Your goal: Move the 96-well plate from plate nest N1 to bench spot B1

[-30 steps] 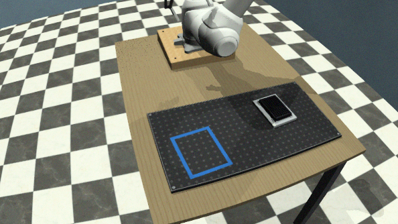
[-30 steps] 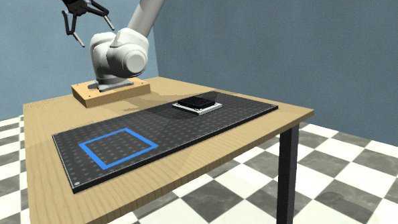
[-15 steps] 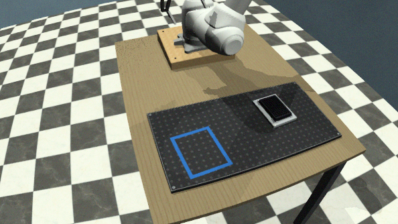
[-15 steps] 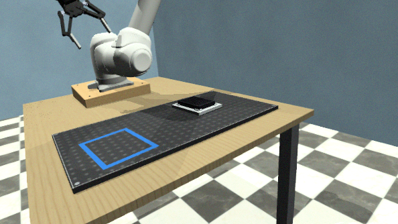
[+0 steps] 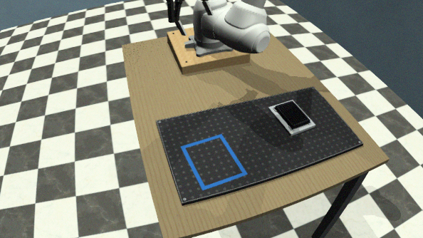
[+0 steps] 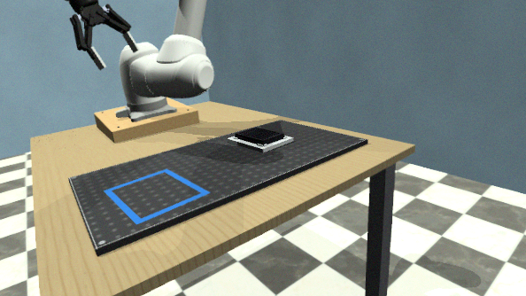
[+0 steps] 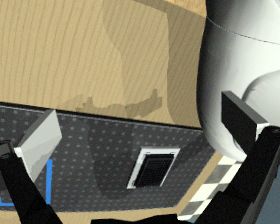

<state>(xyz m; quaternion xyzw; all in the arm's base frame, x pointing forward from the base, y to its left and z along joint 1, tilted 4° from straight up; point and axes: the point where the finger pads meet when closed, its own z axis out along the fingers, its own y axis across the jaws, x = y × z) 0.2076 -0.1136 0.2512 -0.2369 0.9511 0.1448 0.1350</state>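
My hand is 330 mm short of the black 96-well plate, 280 mm to the right of it and 260 mm above it. Round my hand: plate nest N1: 330 mm ahead, 280 mm to the left, 270 mm below.
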